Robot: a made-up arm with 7 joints.
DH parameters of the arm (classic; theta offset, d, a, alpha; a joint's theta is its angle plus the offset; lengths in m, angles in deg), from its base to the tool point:
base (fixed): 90 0.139 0 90
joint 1: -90 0.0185 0.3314 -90
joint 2: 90 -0.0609 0.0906 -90
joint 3: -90 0.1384 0.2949 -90
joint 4: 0 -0.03 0.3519 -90
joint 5: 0 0.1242 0.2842 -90
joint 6: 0 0.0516 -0.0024 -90
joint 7: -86.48 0 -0.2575 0
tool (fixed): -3.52 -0.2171 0 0
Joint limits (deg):
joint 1: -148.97..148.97
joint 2: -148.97..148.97
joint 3: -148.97..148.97
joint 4: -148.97..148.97
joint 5: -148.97..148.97
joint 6: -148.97..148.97
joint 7: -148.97..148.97
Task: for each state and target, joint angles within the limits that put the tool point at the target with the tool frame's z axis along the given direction. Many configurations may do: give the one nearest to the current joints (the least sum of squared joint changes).
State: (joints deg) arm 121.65 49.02 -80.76 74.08 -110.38 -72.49 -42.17
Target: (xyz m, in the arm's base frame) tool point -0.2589 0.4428 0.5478 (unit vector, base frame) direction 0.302 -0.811 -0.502
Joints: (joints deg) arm 128.70 86.27 -63.94 34.88 -148.97 -98.53 -69.51
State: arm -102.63 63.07 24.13 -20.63 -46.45 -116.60 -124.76
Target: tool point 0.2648 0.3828 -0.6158 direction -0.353 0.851 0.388
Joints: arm -63.05 75.12 12.16 -35.92 -81.63 -103.16 -147.96
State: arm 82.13 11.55 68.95 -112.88 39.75 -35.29 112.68
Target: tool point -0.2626 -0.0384 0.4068 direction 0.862 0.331 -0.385
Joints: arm 64.03 5.07 59.31 -128.61 49.59 -22.07 112.62
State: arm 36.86 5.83 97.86 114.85 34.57 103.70 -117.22
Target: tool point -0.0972 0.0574 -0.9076 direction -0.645 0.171 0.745
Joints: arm 0.41 12.13 79.90 113.66 -2.36 59.98 -110.33
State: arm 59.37 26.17 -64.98 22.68 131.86 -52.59 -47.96
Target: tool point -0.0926 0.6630 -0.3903 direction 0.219 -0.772 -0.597
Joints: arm 67.47 52.44 -88.28 33.62 120.23 -76.25 -57.37
